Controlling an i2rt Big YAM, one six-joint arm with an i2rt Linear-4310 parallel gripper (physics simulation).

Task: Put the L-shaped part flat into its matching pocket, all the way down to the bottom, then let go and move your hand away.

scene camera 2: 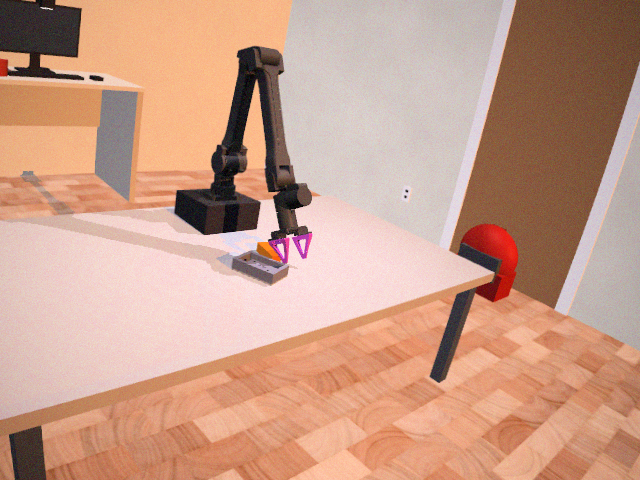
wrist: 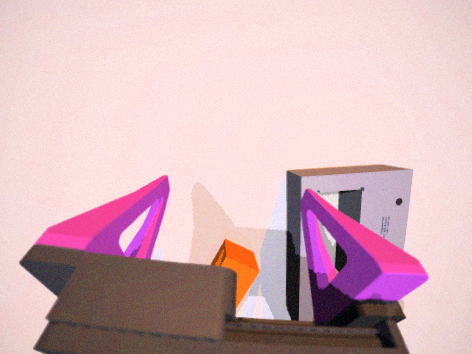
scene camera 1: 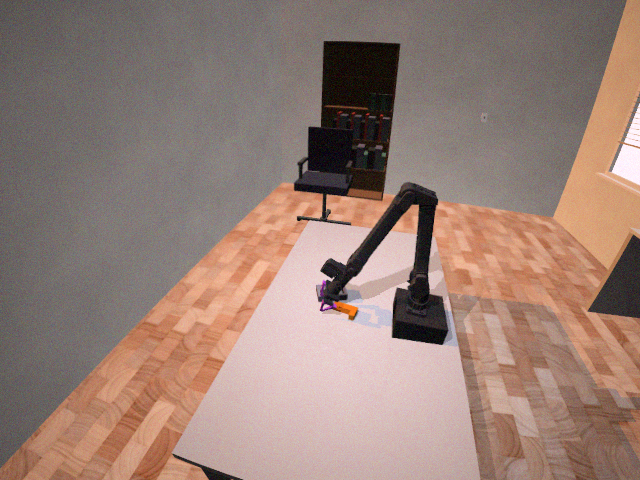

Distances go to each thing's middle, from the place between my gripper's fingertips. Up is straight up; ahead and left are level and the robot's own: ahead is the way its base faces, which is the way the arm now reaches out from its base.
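Positions relative to my hand: orange L-shaped part (wrist: pixel 236 257), 1 cm to the right of it, 11 cm behind it, 2 cm below it; grey pocket block (scene camera 2: pixel 267 270), 2 cm behind it, 11 cm to the right of it, 2 cm below it.
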